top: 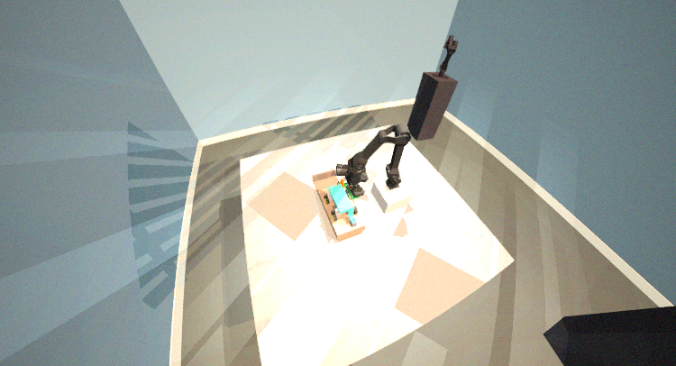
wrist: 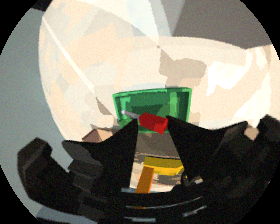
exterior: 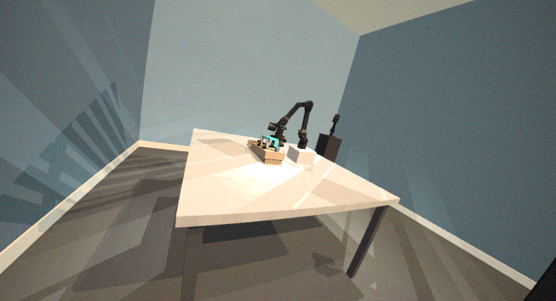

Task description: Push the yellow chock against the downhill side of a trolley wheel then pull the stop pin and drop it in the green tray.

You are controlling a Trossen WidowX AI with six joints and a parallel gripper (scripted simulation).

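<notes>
My gripper tip is 2 cm to the left of the red-headed stop pin and 1 cm above it. Also, from my gripper tip: cyan trolley (13 cm to the left, 10 cm ahead, 7 cm above); yellow chock (6 cm ahead, 5 cm above, 2 cm to the left); green tray (4 cm below).
</notes>
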